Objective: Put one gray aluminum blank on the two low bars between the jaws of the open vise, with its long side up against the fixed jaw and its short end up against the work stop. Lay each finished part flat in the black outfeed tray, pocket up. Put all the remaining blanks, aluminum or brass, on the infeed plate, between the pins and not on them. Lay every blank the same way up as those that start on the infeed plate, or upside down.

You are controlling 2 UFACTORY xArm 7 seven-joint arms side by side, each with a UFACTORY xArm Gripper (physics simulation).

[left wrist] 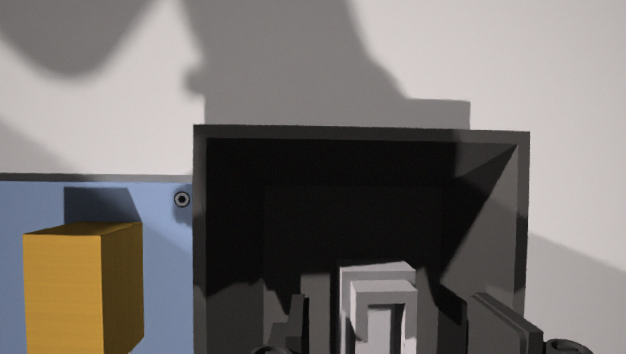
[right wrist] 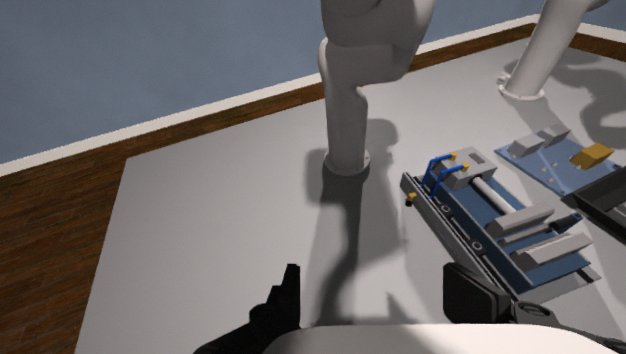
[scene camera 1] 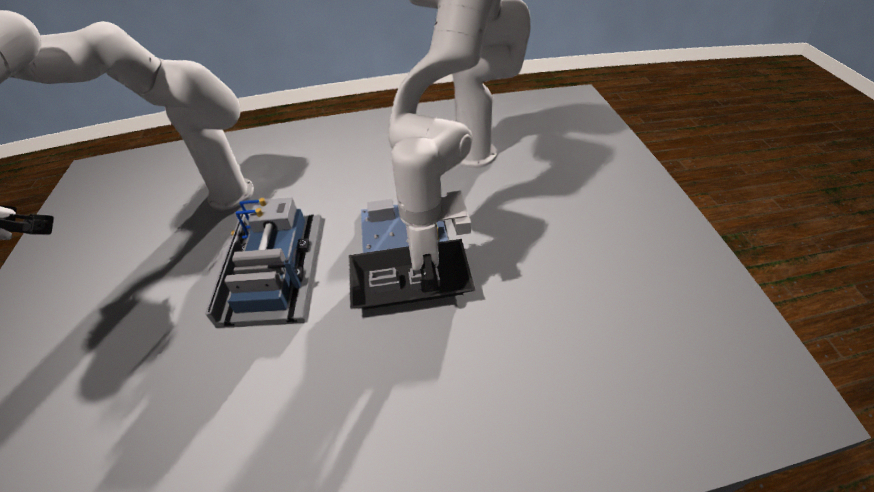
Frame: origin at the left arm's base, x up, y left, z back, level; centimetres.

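Seen in the pictures: left gripper, fingertip midpoint: point(left wrist: 388, 327) point(scene camera 1: 427, 275); right gripper, fingertip midpoint: point(right wrist: 371, 287) point(scene camera 1: 32, 220); left arm's base, origin of the base link: point(right wrist: 519, 92) point(scene camera 1: 473, 154); right arm's base, origin of the base link: point(right wrist: 346, 160) point(scene camera 1: 231, 194).
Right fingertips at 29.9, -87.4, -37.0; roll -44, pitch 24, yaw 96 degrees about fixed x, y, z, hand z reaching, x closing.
Offsets run from my right fingertips to a thing's top centre, as dx, dy, dz. "spot": to the spot under its first point.
My left gripper point(scene camera 1: 427, 281) point(left wrist: 388, 327) is open, low in the black outfeed tray point(scene camera 1: 415, 303) point(left wrist: 200, 165) point(right wrist: 597, 200). Its fingers stand apart on either side of a gray finished part @[-25.2, +65.8, -5.5] point(scene camera 1: 415, 276) point(left wrist: 384, 286), whose pocket faces up. A second finished part @[-25.2, +57.9, -4.3] point(scene camera 1: 383, 270) lies in the tray to its left in the scene view. My right gripper point(scene camera 1: 44, 224) point(right wrist: 371, 287) is open and empty, far left of the vise @[-20.0, +33.6, +7.0] point(scene camera 1: 259, 268) point(right wrist: 522, 220). The vise jaws stand apart. On the blue infeed plate point(scene camera 1: 374, 235) point(left wrist: 167, 300) are two gray blanks, one nearer @[-25.5, +59.7, +17.1] point(scene camera 1: 381, 210) point(right wrist: 525, 145) and one farther @[-25.5, +68.6, +16.6] point(right wrist: 555, 134), and a brass blank @[-25.5, +68.2, +7.6] point(left wrist: 62, 295) point(right wrist: 592, 155).
Two blue nozzles with yellow tips @[spot: -19.0, +30.8, +15.2] point(scene camera 1: 247, 210) point(right wrist: 442, 172) rise at the vise's back left. The infeed plate lies directly behind the tray, with small pins @[-28.3, +61.1, +10.3] point(scene camera 1: 392, 234). My left arm point(scene camera 1: 418, 171) hides part of the plate in the scene view.
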